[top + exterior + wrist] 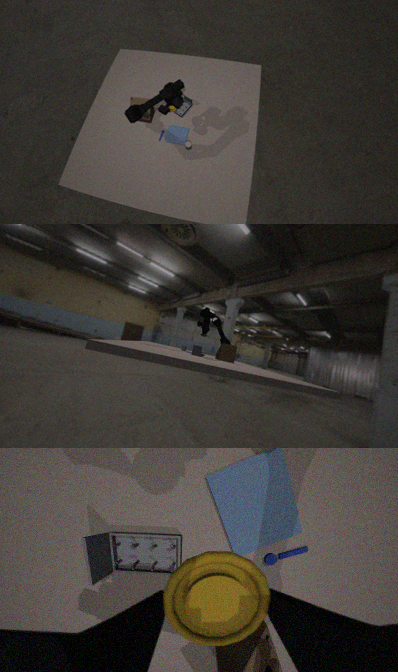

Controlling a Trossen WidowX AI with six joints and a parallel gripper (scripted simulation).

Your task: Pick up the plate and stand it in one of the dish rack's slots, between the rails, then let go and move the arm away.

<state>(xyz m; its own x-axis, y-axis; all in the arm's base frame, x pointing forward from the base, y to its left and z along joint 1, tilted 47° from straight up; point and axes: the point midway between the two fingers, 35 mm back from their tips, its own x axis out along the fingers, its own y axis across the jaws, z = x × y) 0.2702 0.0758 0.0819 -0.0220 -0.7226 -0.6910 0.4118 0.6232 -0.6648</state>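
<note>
Now: gripper tip 40 mm short of the grey dish rack, 110 mm to the right of it and 160 mm above it. From my gripper tip the other things lie so: blue spoon: 80 mm behind, 120 mm to the right, 180 mm below; then yellow plate: 10 mm above; then white cup: 130 mm ahead, 190 mm to the right, 160 mm below.
</note>
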